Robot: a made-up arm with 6 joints.
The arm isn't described. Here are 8 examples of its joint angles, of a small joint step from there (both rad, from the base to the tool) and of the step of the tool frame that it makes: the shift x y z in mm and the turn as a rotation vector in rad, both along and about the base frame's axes.
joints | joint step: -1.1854 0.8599 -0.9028 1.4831 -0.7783 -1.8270 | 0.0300 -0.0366 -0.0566 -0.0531 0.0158 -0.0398
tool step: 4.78 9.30 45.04 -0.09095 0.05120 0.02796
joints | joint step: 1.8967 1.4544 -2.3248 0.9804 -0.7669 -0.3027 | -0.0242 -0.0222 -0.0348 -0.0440 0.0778 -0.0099
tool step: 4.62 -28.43 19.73 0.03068 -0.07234 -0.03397
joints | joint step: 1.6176 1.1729 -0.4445 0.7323 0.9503 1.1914 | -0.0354 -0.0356 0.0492 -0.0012 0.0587 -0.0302
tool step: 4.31 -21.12 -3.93 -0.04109 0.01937 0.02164
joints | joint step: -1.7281 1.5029 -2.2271 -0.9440 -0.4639 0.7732 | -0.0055 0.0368 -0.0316 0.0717 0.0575 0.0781
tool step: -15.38 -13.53 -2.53 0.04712 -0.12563 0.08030
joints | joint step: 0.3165 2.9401 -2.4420 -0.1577 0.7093 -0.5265 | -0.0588 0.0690 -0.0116 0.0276 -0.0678 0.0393
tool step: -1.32 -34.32 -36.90 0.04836 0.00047 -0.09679
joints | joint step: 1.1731 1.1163 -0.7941 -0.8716 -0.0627 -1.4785 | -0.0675 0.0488 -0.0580 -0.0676 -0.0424 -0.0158
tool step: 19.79 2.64 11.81 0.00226 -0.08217 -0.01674
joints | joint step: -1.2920 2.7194 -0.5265 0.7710 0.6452 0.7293 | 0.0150 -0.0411 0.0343 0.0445 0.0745 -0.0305
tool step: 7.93 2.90 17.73 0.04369 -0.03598 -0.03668
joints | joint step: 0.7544 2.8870 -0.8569 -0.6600 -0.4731 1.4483 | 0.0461 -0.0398 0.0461 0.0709 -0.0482 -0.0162
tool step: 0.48 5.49 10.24 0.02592 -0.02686 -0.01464
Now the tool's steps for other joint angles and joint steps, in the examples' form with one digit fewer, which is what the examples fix.
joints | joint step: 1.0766 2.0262 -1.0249 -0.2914 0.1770 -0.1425 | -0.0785 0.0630 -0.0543 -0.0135 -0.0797 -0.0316
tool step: 34.4 -2.1 -6.0 0.0543 -0.0382 -0.0261
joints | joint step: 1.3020 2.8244 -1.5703 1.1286 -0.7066 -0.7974 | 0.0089 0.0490 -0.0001 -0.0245 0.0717 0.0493
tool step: -16.4 -11.7 -28.5 -0.0307 0.0887 0.0246
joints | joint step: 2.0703 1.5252 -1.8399 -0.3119 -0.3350 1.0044 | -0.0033 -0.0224 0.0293 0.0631 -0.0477 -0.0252
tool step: 8.0 -5.0 3.0 0.0199 0.0501 0.0163
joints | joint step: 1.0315 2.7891 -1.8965 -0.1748 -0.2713 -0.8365 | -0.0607 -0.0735 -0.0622 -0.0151 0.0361 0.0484
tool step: 46.3 0.8 69.4 0.0972 -0.0300 -0.0780
